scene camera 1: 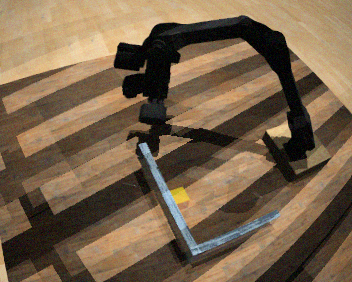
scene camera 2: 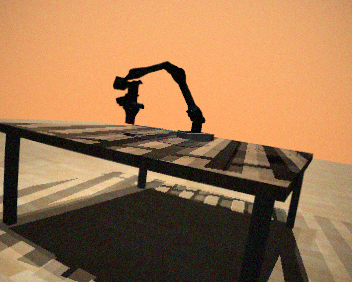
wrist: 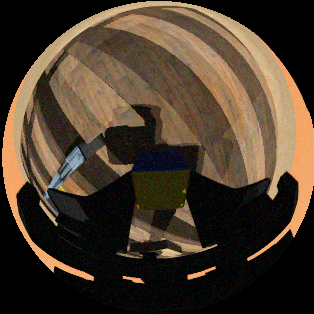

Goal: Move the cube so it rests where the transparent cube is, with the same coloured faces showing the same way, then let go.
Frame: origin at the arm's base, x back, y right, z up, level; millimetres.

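Seen in the pictures: gripper, fingertip midpoint: (scene camera 2: 129,121) (wrist: 158,171); arm's base, origin of the base link: (scene camera 1: 294,151) (scene camera 2: 196,132) (wrist: 149,253).
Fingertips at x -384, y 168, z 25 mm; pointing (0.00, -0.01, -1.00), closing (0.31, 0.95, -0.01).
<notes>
Offsets run from my fingertips to a thing's middle.
The cube @(dx +2, dy -1, dz +9 mm) (wrist: 160,190) shows in the wrist view between the two fingers, with a dark yellow face toward the camera and a dark blue face above it. My gripper (wrist: 158,171) (scene camera 2: 130,121) is shut on it, one finger at each side. The cube seems to be held a little above the table; it is hard to make out in the scene views. The transparent cube @(dx +9, dy -230, dz -46 mm) (scene camera 1: 179,195) shows a yellow top face and a faint orange-pink side. It stands inside the angle of the bars, beside the long bar. A sliver of its yellow shows at the lower left of the wrist view.
A blue-grey L-shaped barrier @(dx +88, dy -217, dz -36 mm) (scene camera 1: 170,204) (wrist: 67,168) lies on the striped wooden table (scene camera 1: 115,250) (scene camera 2: 240,186). One end of its long bar is near the gripper; the short bar runs right. The arm's base block (scene camera 1: 316,159) is at the right.
</notes>
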